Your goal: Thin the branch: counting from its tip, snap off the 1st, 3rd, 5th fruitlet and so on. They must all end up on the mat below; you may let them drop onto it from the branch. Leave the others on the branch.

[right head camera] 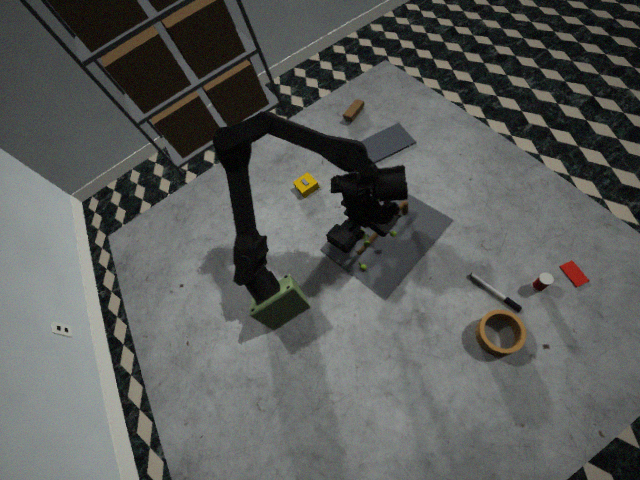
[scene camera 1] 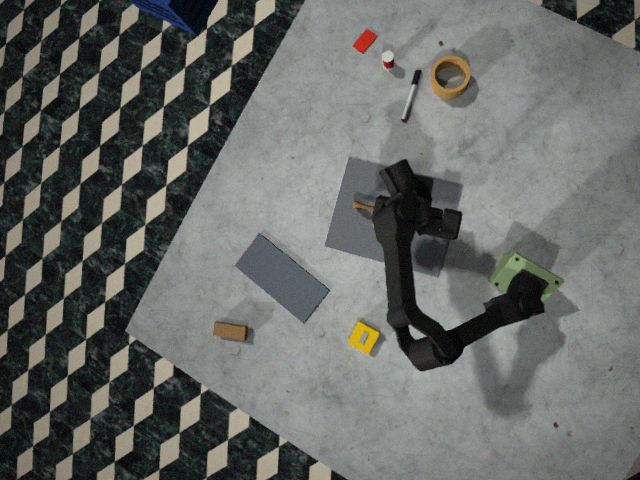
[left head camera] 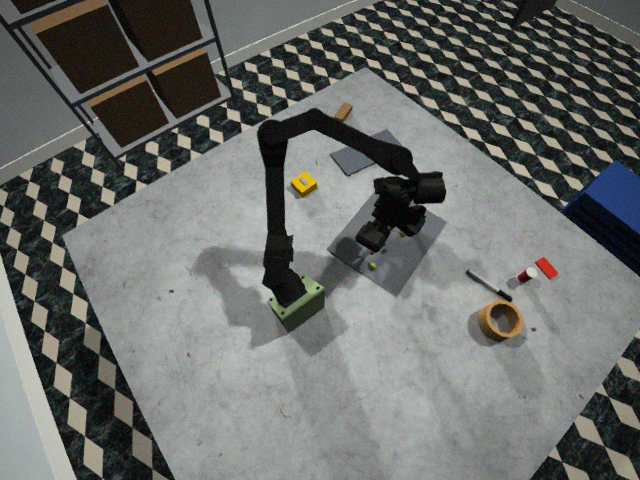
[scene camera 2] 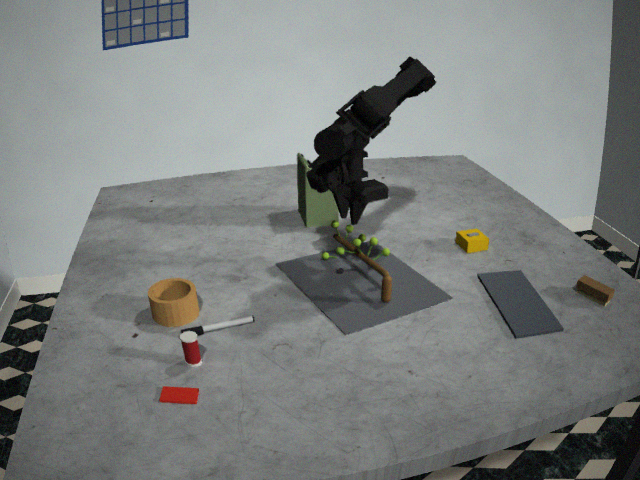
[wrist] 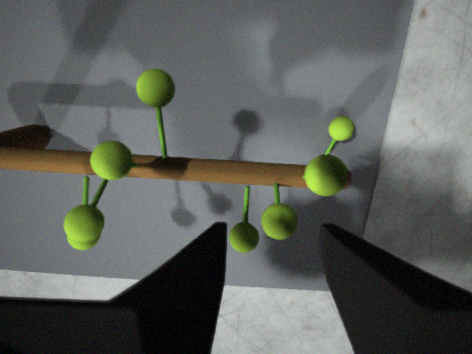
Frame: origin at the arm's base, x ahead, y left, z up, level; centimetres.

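Where they show: gripper, fingertip midpoint: (right head camera: 364,232) (left head camera: 380,232) (scene camera 2: 348,221) (wrist: 273,233); arm's base, origin of the base link: (right head camera: 268,294) (scene camera 1: 528,284) (left head camera: 291,296).
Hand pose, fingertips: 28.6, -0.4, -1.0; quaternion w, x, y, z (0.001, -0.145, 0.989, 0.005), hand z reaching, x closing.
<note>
Each offset is from my fingertips to the top centre of the thing, as dx, dy, dz. Level surfaces: height alone.
A brown branch @[+5.5, +0.6, -4.1] (right head camera: 368,244) (scene camera 1: 362,206) (scene camera 2: 369,262) (wrist: 210,169) stands bent over the grey mat @[dz -10.2] (left head camera: 426,227) (scene camera 1: 341,227) (scene camera 2: 338,312). Several green fruitlets hang on it by thin stems. Near its tip, in the wrist view, are a large fruitlet @[-1.5, -2.1, -0.2] (wrist: 326,175) and a smaller one @[-4.4, -2.9, -8.6] (wrist: 341,128). Two more fruitlets, one @[-0.5, +0.0, -1.1] (wrist: 279,221) beside a darker one @[+0.5, +1.8, -3.1] (wrist: 244,237), appear between the fingertips in that view. Farther along are a fruitlet @[+5.8, -2.1, -2.4] (wrist: 155,87), another @[+6.8, +0.0, -0.7] (wrist: 111,160) and an overlapping pair @[+7.7, +2.3, -0.5] (wrist: 84,222). My gripper (scene camera 2: 349,219) (wrist: 273,233) is partly open and empty, above the tip part of the branch. No fruitlet is seen lying on the mat.
A dark grey slab @[+24.2, +28.8, -9.8] (scene camera 1: 281,277) (scene camera 2: 519,303), a yellow block @[-2.2, +31.0, -7.3] (left head camera: 303,183) (scene camera 2: 471,241) and a brown block @[+28.8, +47.6, -7.4] (scene camera 1: 230,331) lie on one side. A wooden ring @[+10.4, -36.5, -5.4] (scene camera 2: 173,310), a marker @[+17.3, -28.7, -9.1] (scene camera 2: 227,324), a red-and-white cylinder @[+26.5, -33.7, -5.1] (scene camera 2: 191,350) and a red card @[+35.3, -36.6, -10.0] (scene camera 2: 179,395) are on the other.
</note>
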